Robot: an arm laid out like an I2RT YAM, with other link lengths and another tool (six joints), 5 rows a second.
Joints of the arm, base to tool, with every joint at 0 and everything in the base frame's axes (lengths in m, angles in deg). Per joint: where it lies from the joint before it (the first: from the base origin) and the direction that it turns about. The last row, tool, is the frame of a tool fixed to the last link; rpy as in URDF.
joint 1: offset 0 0 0.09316 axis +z
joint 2: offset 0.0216 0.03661 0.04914 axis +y
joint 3: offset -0.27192 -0.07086 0 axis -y
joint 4: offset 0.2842 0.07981 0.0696 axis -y
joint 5: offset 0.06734 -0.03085 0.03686 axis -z
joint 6: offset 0.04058 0 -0.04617 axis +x
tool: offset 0.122 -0.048 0.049 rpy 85.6 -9.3 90
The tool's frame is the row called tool.
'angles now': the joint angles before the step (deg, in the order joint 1, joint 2, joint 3, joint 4, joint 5, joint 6). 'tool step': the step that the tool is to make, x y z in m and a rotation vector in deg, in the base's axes. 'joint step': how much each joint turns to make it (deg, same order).
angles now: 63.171, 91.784, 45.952, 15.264, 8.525, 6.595
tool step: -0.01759, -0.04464, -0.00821, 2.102, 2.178, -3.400
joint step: 0.489, -8.548, -9.689, 1.302, 1.886, 4.523
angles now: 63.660, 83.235, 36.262, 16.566, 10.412, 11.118
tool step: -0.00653, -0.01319, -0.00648, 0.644, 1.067, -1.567
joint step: 0.646, -2.100, -2.857, 0.439, 1.274, 2.235
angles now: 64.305, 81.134, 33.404, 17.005, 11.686, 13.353
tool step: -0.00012, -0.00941, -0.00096, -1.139, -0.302, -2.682
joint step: 0.698, -0.749, -0.357, -1.555, 3.283, 1.137
